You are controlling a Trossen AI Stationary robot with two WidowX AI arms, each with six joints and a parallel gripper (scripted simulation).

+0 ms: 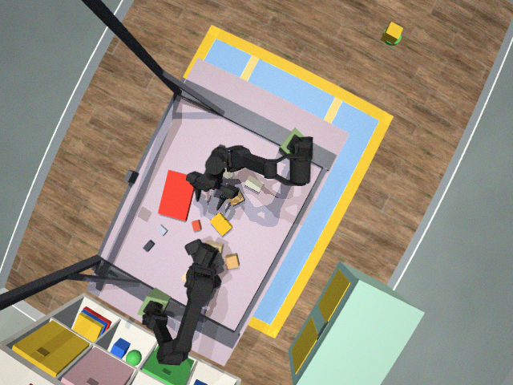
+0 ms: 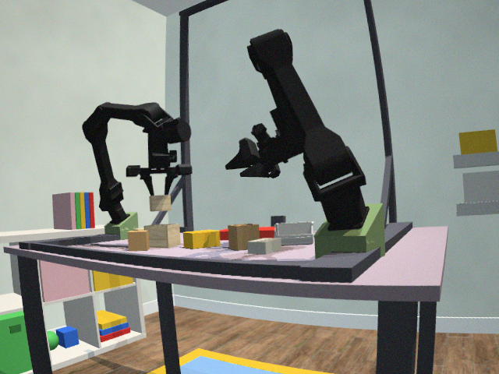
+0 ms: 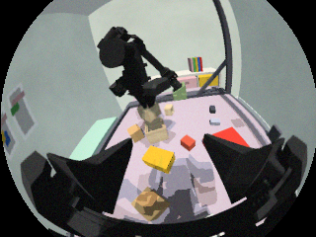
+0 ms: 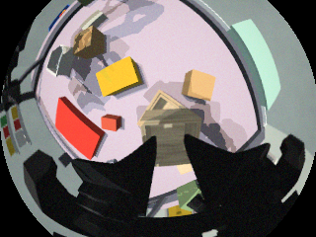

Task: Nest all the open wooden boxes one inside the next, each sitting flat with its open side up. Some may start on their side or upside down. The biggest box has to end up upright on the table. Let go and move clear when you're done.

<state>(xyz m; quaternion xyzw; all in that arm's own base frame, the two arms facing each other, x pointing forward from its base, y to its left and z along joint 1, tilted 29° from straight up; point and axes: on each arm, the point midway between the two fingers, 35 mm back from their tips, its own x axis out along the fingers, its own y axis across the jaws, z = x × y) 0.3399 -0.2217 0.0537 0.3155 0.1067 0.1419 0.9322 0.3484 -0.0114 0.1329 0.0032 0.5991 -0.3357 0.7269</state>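
Now: the tan box 9 cm ahead of my right hand, 3 cm to the left of it and 14 cm below it. From my right hand the other things lie so: pale block: 6 cm behind, 34 cm to the left, 15 cm below; then flat red slab: 28 cm behind, 8 cm to the left, 15 cm below; then red cube: 13 cm behind, 4 cm to the left, 15 cm below.
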